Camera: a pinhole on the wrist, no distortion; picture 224 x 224 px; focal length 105.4 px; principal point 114.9 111.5 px. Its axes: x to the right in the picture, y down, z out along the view. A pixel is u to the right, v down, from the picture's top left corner.
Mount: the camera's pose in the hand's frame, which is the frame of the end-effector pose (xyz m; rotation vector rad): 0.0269 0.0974 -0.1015 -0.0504 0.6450 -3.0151
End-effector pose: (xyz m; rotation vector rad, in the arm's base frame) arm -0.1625 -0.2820 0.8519 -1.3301 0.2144 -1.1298
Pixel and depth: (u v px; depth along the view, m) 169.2 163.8 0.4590
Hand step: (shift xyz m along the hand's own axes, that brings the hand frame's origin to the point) -0.1775 -0.3122 0.2285
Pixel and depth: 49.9 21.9 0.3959
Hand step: 0.2712 0.2580 0.3926
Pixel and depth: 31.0 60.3 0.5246
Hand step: 0.4540 0.1421 0.4731
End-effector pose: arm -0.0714 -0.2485 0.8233 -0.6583 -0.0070 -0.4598
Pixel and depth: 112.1 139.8 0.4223
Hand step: 0.0623 -0.1774 0.2370
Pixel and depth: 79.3 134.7 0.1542
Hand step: 0.0873 0.0069 0.0242
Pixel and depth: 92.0 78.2 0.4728
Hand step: 0.1428 0.0472 0.3889
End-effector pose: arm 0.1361 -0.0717 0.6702 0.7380 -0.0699 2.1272
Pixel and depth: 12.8 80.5 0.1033
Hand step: 0.1298 0.0893 0.0032
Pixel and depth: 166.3 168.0 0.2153
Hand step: -0.0626 -0.1022 0.0497
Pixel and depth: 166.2 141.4 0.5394
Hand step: -0.2037 -0.2785 0.3330
